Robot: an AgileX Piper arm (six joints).
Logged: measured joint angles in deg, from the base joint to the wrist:
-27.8, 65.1, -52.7, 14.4, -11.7, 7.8
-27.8, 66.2, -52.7, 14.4, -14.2, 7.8
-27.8, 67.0, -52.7, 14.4, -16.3, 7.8
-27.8, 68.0, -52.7, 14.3, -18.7, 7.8
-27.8, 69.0, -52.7, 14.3, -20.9, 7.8
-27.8, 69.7, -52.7, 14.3, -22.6, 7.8
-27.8, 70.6, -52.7, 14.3, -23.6, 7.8
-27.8, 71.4, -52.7, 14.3, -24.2, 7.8
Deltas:
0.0, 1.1, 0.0, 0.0, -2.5, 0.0
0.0, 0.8, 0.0, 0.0, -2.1, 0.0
0.0, 1.0, 0.0, -0.1, -2.4, 0.0
0.0, 1.0, 0.0, 0.0, -2.2, 0.0
0.0, 0.7, 0.0, 0.0, -1.7, 0.0
0.0, 0.9, 0.0, 0.0, -1.0, 0.0
0.0, 0.8, 0.0, 0.0, -0.6, 0.0

